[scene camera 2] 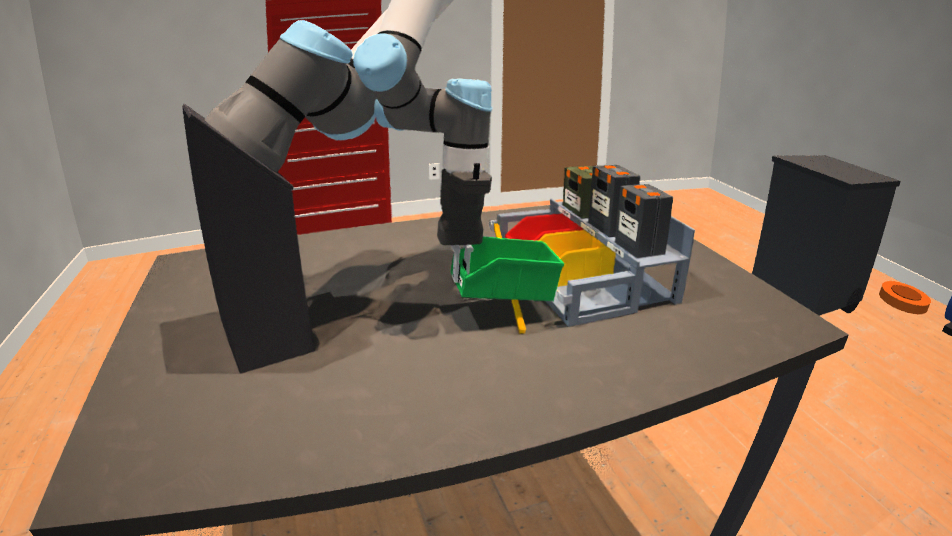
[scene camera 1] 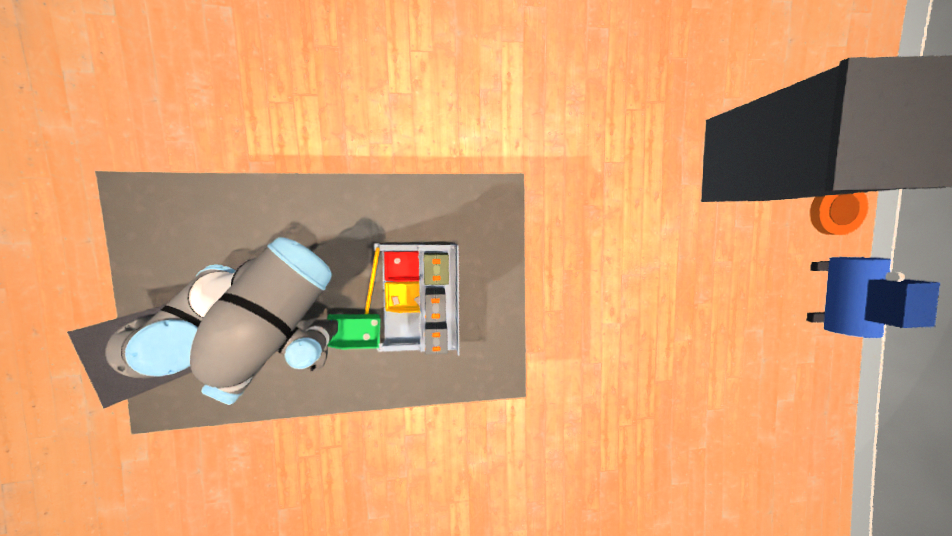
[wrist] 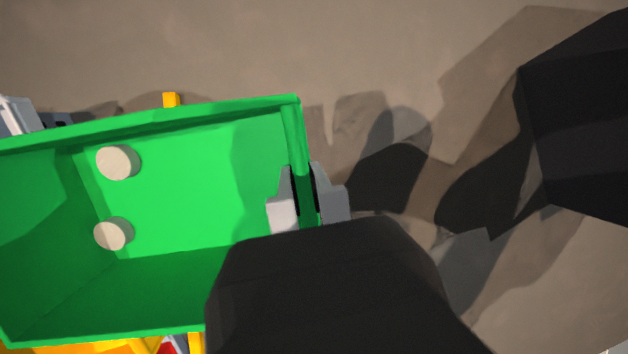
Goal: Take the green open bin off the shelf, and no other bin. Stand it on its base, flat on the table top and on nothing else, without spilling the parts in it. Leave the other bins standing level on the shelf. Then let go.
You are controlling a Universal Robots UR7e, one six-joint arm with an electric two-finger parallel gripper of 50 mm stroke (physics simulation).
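Seen in the pictures: gripper, fingertip midpoint: (scene camera 2: pixel 460 280) (wrist: pixel 302 179); arm's base, origin of the base link: (scene camera 2: pixel 241 146).
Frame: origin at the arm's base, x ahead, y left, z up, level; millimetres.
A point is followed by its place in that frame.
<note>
My gripper (scene camera 2: pixel 461 263) {y 46, x 352, z -268 mm} (wrist: pixel 302 179) {y 46, x 352, z -268 mm} is shut on the end wall of the green open bin (scene camera 1: pixel 351 334) {y 36, x 425, z -284 mm} (scene camera 2: pixel 511 278) {y 11, x 438, z -248 mm} (wrist: pixel 190 185) {y 55, x 431, z -286 mm}. The bin hangs above the table top (scene camera 1: pixel 466 379) {y -68, x 884, z -346 mm} (scene camera 2: pixel 399 426) {y -246, x 258, z -346 mm}, roughly level, in front of the shelf (scene camera 1: pixel 418 247) {y 399, x 579, z -234 mm} (scene camera 2: pixel 602 280) {y 22, x 604, z -262 mm}. Its far end is close to the shelf's front edge; any gap is hard to judge. Two round pale parts (wrist: pixel 117 162) {y 37, x 474, z -283 mm} lie in it. The red bin (scene camera 1: pixel 401 267) {y 305, x 534, z -337 mm} (scene camera 2: pixel 542 225) {y 369, x 555, z -290 mm} and the yellow bin (scene camera 1: pixel 405 290) {y 225, x 569, z -337 mm} (scene camera 2: pixel 586 258) {y 169, x 613, z -286 mm} stand on the shelf. Scene camera 1 hides the fingertips under the arm.
A thin yellow bar (scene camera 1: pixel 371 282) {y 232, x 447, z -299 mm} (scene camera 2: pixel 517 316) {y 24, x 453, z -332 mm} (wrist: pixel 171 99) {y -7, x 456, z -335 mm} runs along the shelf's front and passes under the green bin. An olive case (scene camera 1: pixel 429 268) {y 347, x 631, z -149 mm} (scene camera 2: pixel 576 189) {y 321, x 619, z -185 mm} and two dark cases stand on the upper shelf level. The arm's dark pedestal (scene camera 2: pixel 253 253) {y -97, x 37, z -146 mm} stands on the table.
</note>
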